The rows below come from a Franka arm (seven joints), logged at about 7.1 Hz.
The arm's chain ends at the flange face. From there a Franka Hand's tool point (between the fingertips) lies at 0.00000 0.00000 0.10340 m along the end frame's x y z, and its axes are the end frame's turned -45 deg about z.
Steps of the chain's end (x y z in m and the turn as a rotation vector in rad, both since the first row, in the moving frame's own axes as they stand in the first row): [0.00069, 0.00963, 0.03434, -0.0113, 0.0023, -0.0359]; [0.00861, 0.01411, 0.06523, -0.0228, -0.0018, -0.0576]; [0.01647, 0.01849, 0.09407, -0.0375, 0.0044, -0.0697]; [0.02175, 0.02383, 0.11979, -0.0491, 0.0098, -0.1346]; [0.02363, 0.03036, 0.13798, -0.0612, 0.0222, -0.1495]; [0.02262, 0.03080, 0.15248, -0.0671, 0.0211, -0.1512]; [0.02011, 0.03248, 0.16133, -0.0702, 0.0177, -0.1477]
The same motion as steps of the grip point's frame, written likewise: [-0.00696, 0.00830, 0.03433, -0.0096, -0.0064, -0.0359]; [-0.00564, 0.01765, 0.06520, -0.0148, -0.0174, -0.0576]; [-0.00374, 0.02787, 0.09400, -0.0296, -0.0234, -0.0697]; [-0.00405, 0.03671, 0.11966, -0.0416, -0.0278, -0.1346]; [-0.00714, 0.04446, 0.13776, -0.0590, -0.0276, -0.1495]; [-0.00865, 0.04445, 0.15222, -0.0624, -0.0325, -0.1512]; [-0.01209, 0.04387, 0.16106, -0.0622, -0.0371, -0.1477]
